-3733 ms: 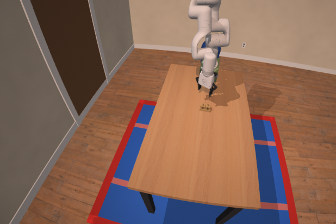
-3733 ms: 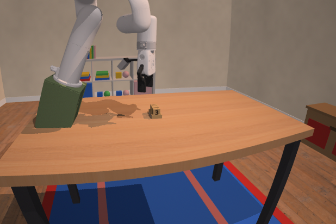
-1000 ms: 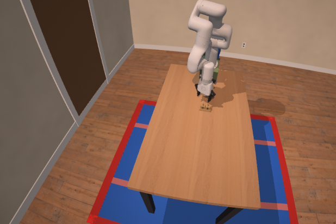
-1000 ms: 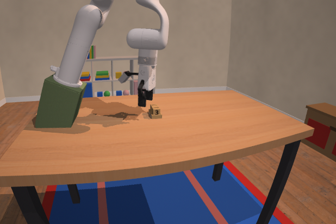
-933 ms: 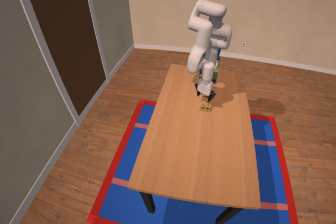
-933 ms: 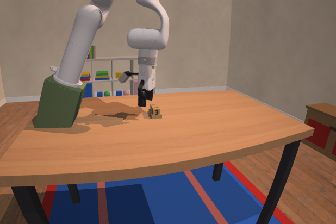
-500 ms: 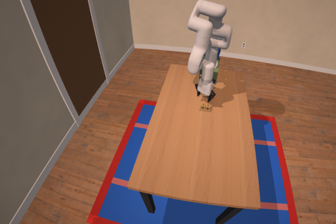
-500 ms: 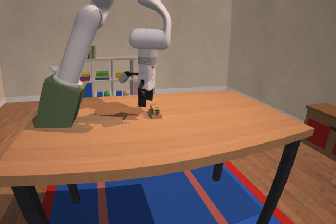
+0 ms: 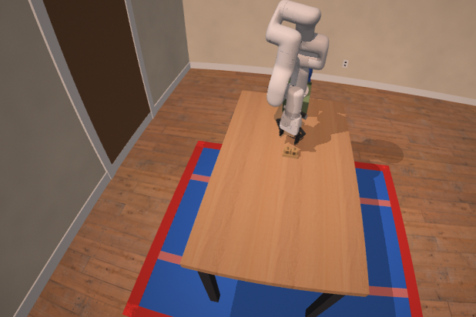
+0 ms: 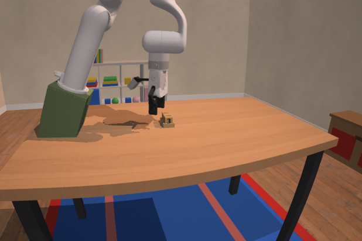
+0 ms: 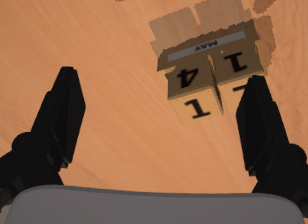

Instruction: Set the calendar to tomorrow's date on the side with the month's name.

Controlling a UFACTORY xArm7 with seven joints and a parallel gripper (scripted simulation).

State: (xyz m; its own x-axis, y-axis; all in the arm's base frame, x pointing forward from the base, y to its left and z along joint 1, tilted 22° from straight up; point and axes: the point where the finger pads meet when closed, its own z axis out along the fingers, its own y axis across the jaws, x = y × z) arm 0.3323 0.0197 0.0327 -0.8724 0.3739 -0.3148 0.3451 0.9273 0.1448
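Now: the wooden digit cube 40 mm ahead of my hand, 10 mm to the left of it and 50 mm below it. Round my hand: low tray (40 mm ahead, 30 mm to the left, 70 mm below); then wooden cube (40 mm ahead, 40 mm to the left, 50 mm below).
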